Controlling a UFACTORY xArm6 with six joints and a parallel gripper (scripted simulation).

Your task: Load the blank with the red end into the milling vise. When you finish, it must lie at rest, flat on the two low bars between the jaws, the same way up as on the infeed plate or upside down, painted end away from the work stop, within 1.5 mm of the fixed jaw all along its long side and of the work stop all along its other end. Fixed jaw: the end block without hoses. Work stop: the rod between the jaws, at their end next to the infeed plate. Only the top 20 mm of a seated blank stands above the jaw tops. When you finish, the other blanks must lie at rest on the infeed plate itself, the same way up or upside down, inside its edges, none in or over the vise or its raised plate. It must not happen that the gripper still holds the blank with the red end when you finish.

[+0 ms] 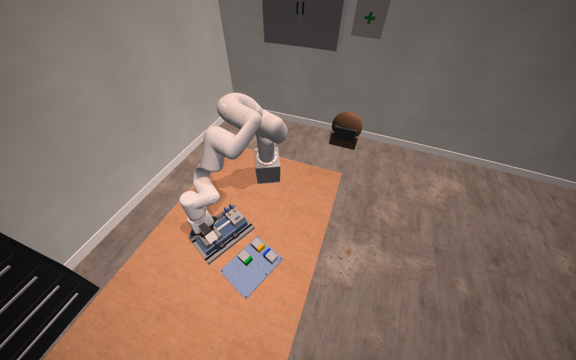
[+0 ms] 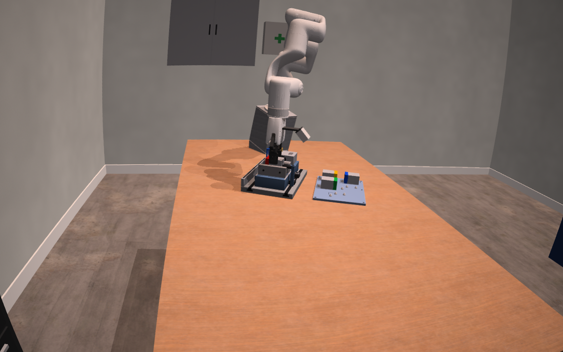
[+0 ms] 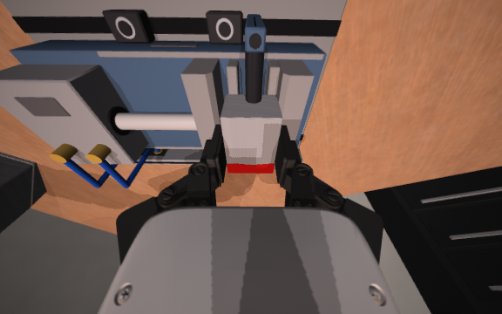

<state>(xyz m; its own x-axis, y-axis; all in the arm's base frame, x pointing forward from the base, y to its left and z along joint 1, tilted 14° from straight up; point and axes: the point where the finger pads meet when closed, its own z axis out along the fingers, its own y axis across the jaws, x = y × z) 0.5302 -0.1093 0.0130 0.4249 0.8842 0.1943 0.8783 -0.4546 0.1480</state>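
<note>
Right now the red-ended blank is 20 mm below my hand. Also, from my hand: fixed jaw (30 mm ahead, 10 mm to the right, 40 mm below); moving jaw (30 mm behind, 20 mm to the left, 40 mm below); dark work stop rod (20 mm ahead, 40 mm to the left, 30 mm below).
</note>
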